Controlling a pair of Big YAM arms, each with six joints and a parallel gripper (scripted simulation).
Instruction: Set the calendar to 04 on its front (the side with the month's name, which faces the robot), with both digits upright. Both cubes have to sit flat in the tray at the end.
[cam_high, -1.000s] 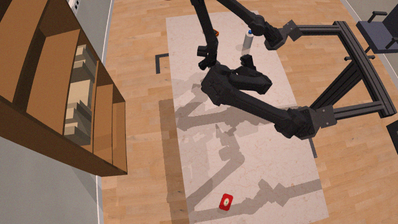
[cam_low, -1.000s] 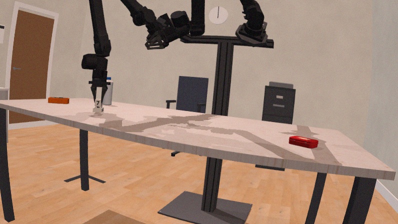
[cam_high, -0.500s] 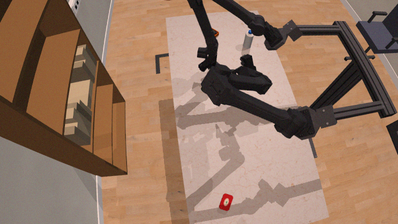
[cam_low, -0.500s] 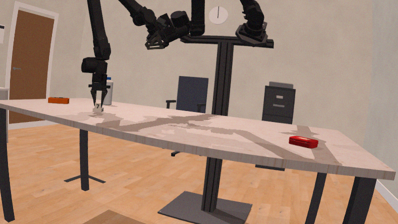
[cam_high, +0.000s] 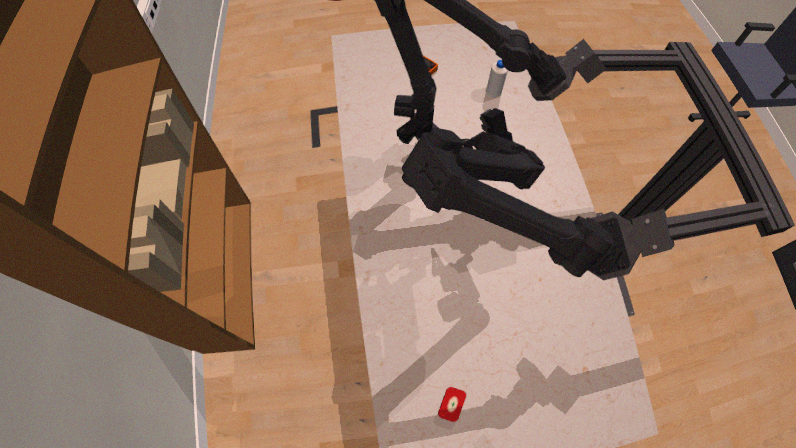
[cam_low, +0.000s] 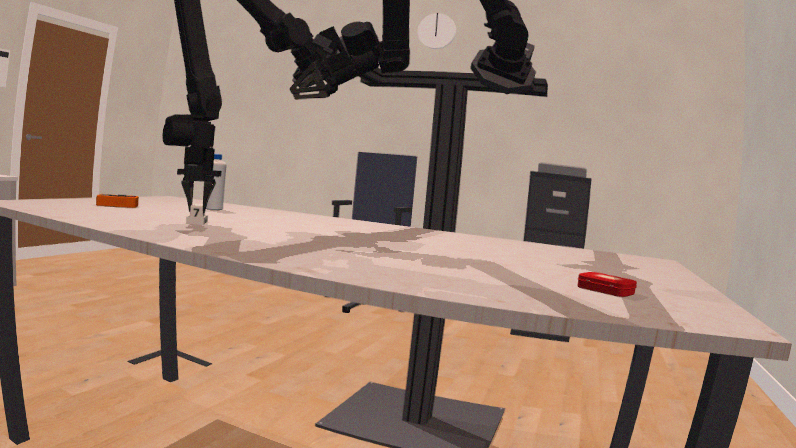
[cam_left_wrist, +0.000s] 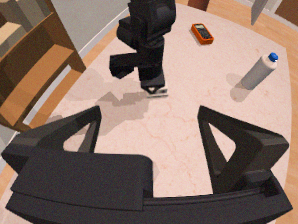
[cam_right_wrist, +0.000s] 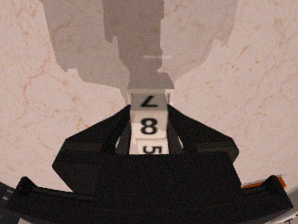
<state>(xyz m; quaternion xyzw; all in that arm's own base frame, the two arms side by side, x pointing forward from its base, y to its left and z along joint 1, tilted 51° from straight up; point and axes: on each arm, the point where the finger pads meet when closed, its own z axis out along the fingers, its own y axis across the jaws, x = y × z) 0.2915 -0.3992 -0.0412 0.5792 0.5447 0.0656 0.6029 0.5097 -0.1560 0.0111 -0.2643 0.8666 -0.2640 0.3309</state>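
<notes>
The white calendar tray lies 2 cm below my right hand, 2 cm behind it and 1 cm to the right of it. Also, from my right hand: red tin: 88 cm to the left, 3 cm ahead, 2 cm below; white bottle: 32 cm behind, 25 cm to the right, 5 cm above; white cube: 3 cm to the right, 3 cm behind, 1 cm below.
</notes>
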